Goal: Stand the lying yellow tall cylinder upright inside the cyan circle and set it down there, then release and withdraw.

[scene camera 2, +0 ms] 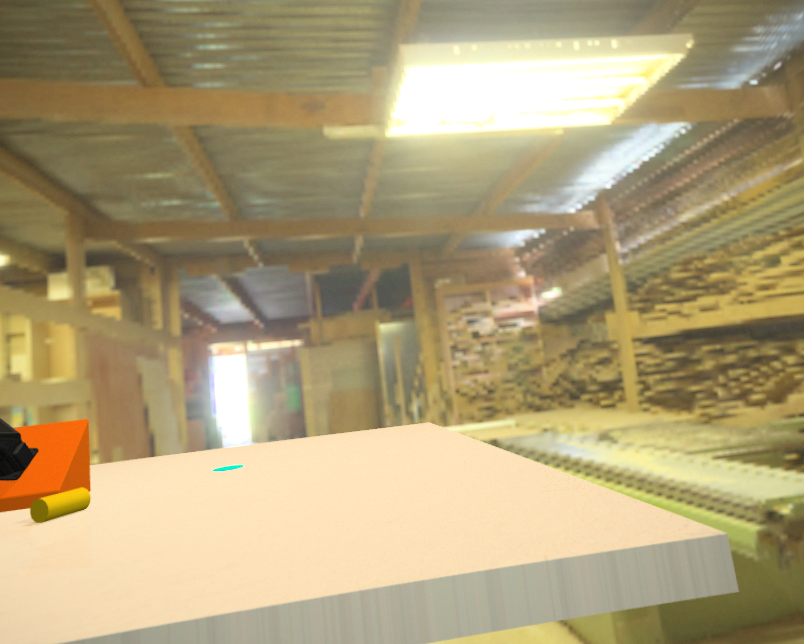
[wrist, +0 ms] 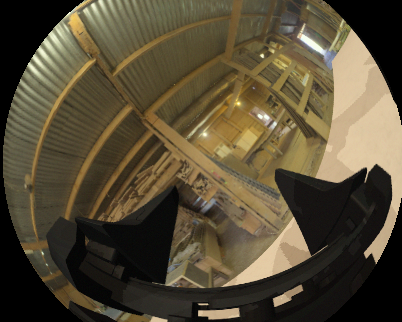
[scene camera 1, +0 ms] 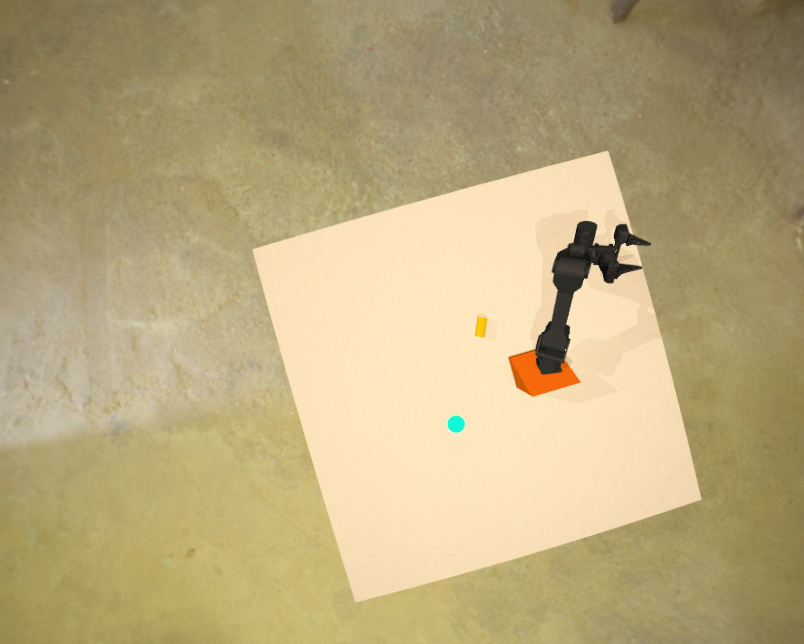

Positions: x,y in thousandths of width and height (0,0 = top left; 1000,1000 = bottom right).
my gripper: wrist 568,570; scene camera 1 804,398; not seen in scene camera 2 (out of frame)
